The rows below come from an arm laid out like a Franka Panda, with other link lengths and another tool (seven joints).
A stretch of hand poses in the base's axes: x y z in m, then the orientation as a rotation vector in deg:
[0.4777, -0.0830, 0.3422, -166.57, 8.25, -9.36]
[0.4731, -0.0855, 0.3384, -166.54, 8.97, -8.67]
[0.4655, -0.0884, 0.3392, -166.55, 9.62, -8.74]
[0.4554, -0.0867, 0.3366, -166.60, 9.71, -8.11]
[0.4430, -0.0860, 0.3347, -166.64, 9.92, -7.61]
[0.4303, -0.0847, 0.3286, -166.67, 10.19, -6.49]
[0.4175, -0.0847, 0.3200, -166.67, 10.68, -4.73]
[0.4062, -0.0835, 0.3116, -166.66, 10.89, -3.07]
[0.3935, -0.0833, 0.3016, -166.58, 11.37, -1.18]
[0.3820, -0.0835, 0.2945, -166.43, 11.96, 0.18]
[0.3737, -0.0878, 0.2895, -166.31, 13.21, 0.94]
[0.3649, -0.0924, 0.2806, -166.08, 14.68, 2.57]
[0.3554, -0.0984, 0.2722, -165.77, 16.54, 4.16]
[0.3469, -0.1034, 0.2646, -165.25, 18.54, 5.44]
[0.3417, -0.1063, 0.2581, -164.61, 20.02, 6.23]
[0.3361, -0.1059, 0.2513, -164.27, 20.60, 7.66]
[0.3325, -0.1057, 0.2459, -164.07, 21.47, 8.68]
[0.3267, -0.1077, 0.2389, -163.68, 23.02, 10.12]
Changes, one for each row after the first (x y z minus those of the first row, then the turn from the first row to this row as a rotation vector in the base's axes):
[-0.0046, -0.0025, -0.0038, 0.08, 0.52, -0.43]
[-0.0122, -0.0054, -0.0030, 0.06, 0.52, -0.88]
[-0.0223, -0.0037, -0.0056, 0.06, 0.96, -0.89]
[-0.0347, -0.0030, -0.0075, 0.05, 1.32, -0.99]
[-0.0474, -0.0017, -0.0136, 0.10, 2.09, -1.09]
[-0.0602, -0.0017, -0.0222, 0.20, 3.32, -1.28]
[-0.0715, -0.0005, -0.0306, 0.30, 4.46, -1.30]
[-0.0842, -0.0003, -0.0406, 0.45, 5.77, -1.48]
[-0.0957, -0.0005, -0.0477, 0.63, 6.73, -1.77]
[-0.1040, -0.0048, -0.0527, 0.74, 7.33, -2.56]
[-0.1128, -0.0094, -0.0616, 0.95, 8.54, -3.43]
[-0.1223, -0.0154, -0.0700, 1.19, 9.75, -4.58]
[-0.1308, -0.0204, -0.0776, 1.60, 10.76, -5.85]
[-0.1360, -0.0233, -0.0841, 2.14, 11.40, -6.81]
[-0.1416, -0.0229, -0.0909, 2.43, 12.41, -7.11]
[-0.1452, -0.0227, -0.0963, 2.55, 13.17, -7.63]
[-0.1510, -0.0247, -0.1033, 2.78, 14.27, -8.59]

